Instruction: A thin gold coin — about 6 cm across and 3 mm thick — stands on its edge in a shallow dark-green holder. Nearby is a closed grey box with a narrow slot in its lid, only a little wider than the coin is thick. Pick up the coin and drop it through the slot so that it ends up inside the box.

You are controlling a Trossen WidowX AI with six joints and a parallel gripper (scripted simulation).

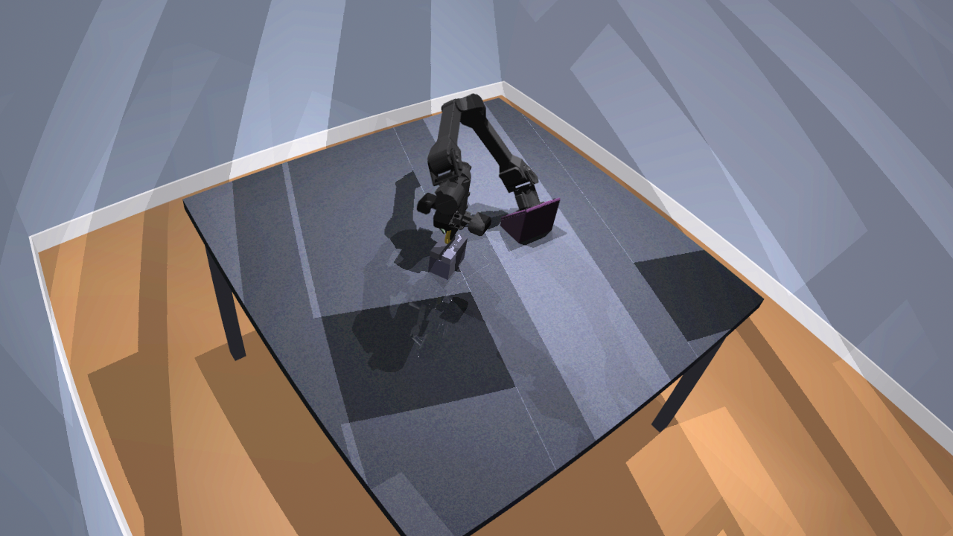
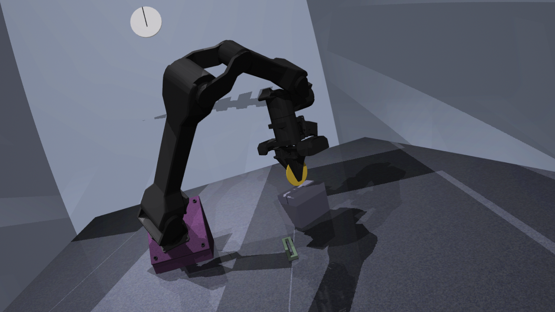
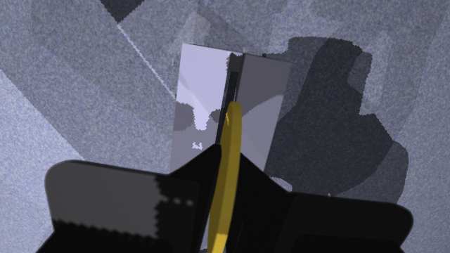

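The gold coin is 2 cm above my gripper tip.
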